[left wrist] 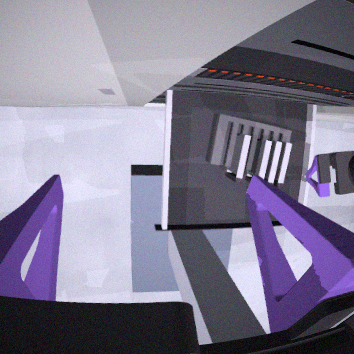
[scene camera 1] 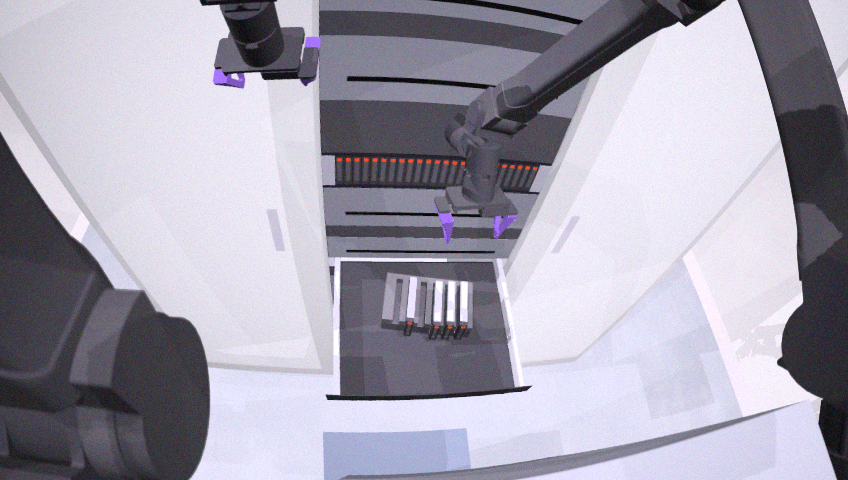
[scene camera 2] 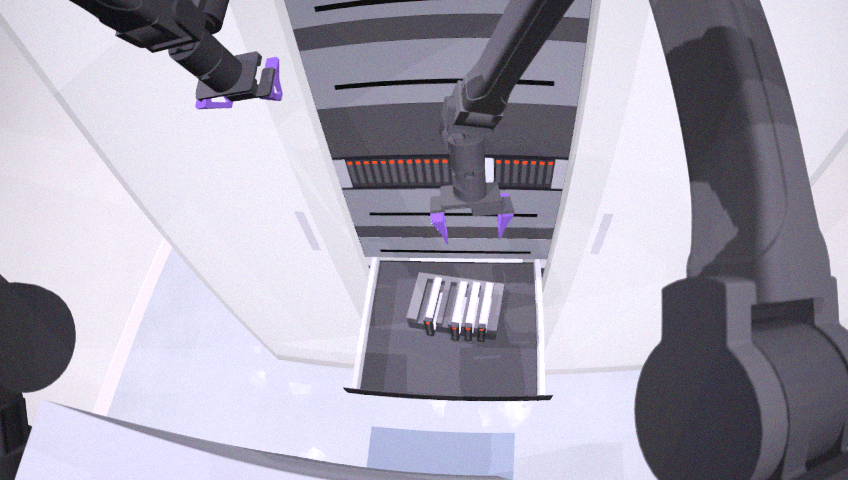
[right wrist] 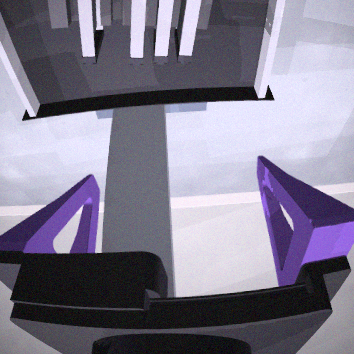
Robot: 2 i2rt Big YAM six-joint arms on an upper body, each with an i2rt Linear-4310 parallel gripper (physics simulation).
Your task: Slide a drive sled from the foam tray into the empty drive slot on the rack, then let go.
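Frame: origin at the left arm's base, x back, y right, z up, level; metres.
Seen in the pictures: left gripper, between the fingertips: [left wrist: 157,183] [scene camera 1: 274,83] [scene camera 2: 255,100]; right gripper, between the fingertips: [left wrist: 326,174] [scene camera 1: 471,239] [scene camera 2: 473,239] [right wrist: 173,172].
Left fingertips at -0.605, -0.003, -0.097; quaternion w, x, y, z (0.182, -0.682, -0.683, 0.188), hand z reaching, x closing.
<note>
Offsets run from my left fingertips to a thing's middle, as dx, dy, dz. "pt": to the spot under its first point.
The grey foam tray {+0.035, +0.304, -0.602} [scene camera 1: 389,300] [scene camera 2: 418,300] [left wrist: 217,142] lies slightly turned in the open drawer. It holds several upright drive sleds with white tops and orange-marked dark fronts; one sled {+0.062, +0.255, -0.557} [scene camera 1: 411,297] [scene camera 2: 433,300] stands apart at the left, beside an unfilled groove. The rack's drive row {pt -0.098, +0.212, -0.281} [scene camera 1: 398,172] [scene camera 2: 398,173] has one pale empty slot {pt -0.147, +0.378, -0.317} [scene camera 2: 489,169] right of its middle, hidden behind the right arm in scene camera 1. My right gripper [scene camera 1: 472,239] [scene camera 2: 473,240] [right wrist: 173,172] is open and empty, above the drawer's back part. My left gripper [scene camera 1: 268,80] [scene camera 2: 246,98] [left wrist: 157,183] is open and empty, high at the upper left.
The drawer [scene camera 1: 428,394] [scene camera 2: 446,394] [left wrist: 167,160] [right wrist: 150,97] has thin raised side walls. Tall white panels [scene camera 1: 178,178] [scene camera 2: 624,267] flank the rack on both sides. The right arm reaches across the rack front from the upper right.
</note>
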